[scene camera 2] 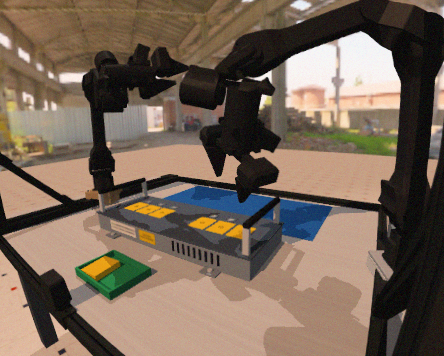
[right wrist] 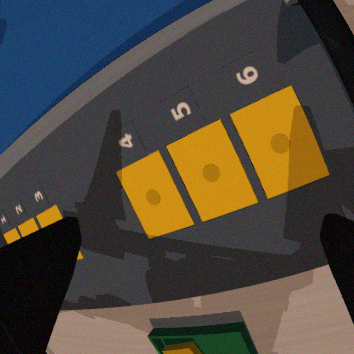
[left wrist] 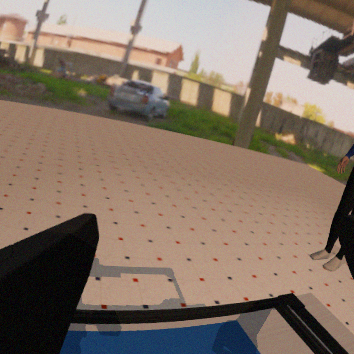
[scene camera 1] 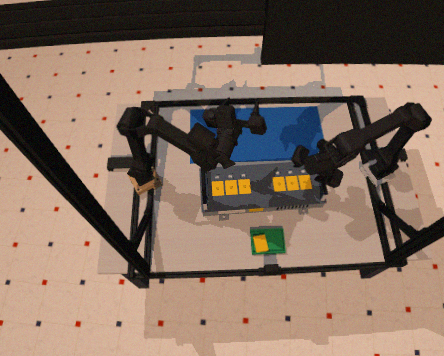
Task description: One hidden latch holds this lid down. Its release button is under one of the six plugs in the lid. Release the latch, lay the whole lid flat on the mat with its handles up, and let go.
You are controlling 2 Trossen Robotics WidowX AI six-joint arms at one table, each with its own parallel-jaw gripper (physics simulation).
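Places are measured from the left arm's base along level axes (x ahead, y left, z up), in centimetres.
Pixels of known places: left gripper, between the fingertips: (scene camera 2: 182, 75) (left wrist: 225, 229) (scene camera 1: 243, 99); right gripper, between the fingertips: (scene camera 2: 229, 188) (right wrist: 203, 229) (scene camera 1: 304, 172); left arm's base, origin of its link: (scene camera 1: 143, 176); right arm's base, origin of its link: (scene camera 1: 379, 170).
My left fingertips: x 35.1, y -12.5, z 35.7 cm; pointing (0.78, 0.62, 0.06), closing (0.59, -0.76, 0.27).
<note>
Ahead of a thing's pixels: the offset from my left fingertips to its top centre. "*": to the spot under its first point. Level surfaces: height alone.
The grey lid (scene camera 1: 259, 198) (scene camera 2: 182, 220) (right wrist: 88, 140) sits on its box in the middle of the table. It carries two rows of three yellow plugs, a left row {* dz -35.4, dx -8.9, dy -8.9 cm} (scene camera 1: 231, 187) (scene camera 2: 148, 209) and a right row {* dz -35.5, dx +11.6, dy -19.2 cm} (scene camera 1: 292, 183) (scene camera 2: 219, 227). In the right wrist view, plugs 4 {dz -35.5, dx +7.2, dy -16.8 cm} (right wrist: 154, 194), 5 (right wrist: 211, 170) and 6 {dz -35.5, dx +16.1, dy -21.3 cm} (right wrist: 277, 140) are all seated. A handle {* dz -29.5, dx +19.9, dy -25.7 cm} (scene camera 2: 261, 212) stands at the right end. The blue mat {dz -40.2 cm} (scene camera 1: 277, 134) (scene camera 2: 298, 215) (left wrist: 158, 341) (right wrist: 53, 53) lies behind the box. My right gripper (scene camera 1: 317, 173) (scene camera 2: 230, 186) (right wrist: 203, 229) is open and empty above the right plugs. My left gripper (scene camera 1: 257, 118) (scene camera 2: 179, 74) (left wrist: 225, 229) is open and empty, high over the mat.
A green tray {dz -38.7, dx -7.9, dy -32.2 cm} (scene camera 1: 278, 231) (scene camera 2: 129, 275) (right wrist: 211, 333) with one loose yellow plug {dz -38.7, dx -10.6, dy -31.7 cm} (scene camera 1: 260, 243) (scene camera 2: 100, 267) stands in front of the box. A black frame (scene camera 1: 256, 101) (scene camera 2: 326, 201) borders the table.
</note>
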